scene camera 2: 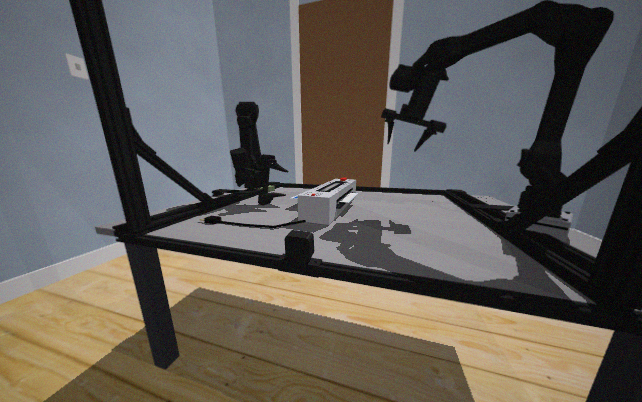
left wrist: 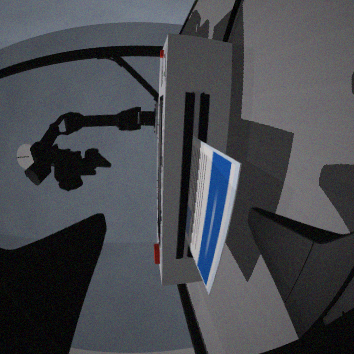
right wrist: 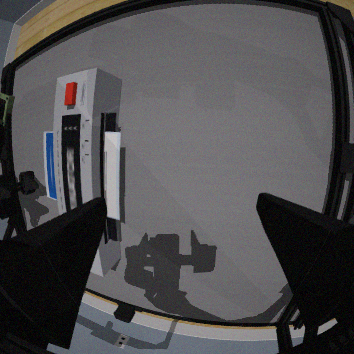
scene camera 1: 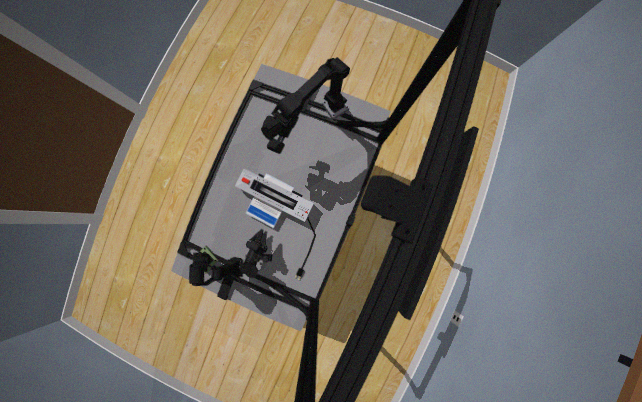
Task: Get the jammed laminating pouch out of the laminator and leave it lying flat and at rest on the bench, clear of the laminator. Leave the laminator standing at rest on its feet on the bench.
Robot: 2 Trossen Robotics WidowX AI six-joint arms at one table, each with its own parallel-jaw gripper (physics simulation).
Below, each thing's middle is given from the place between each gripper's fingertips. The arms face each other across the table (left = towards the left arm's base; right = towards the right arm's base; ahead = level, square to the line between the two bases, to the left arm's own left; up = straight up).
My left gripper is now 8 cm short of the blue-and-white pouch (scene camera 1: 259,209), 12 cm to the left of it and 5 cm above it.
My right hand is 10 cm past the blue-and-white pouch, 23 cm to the right of it and 17 cm above it.
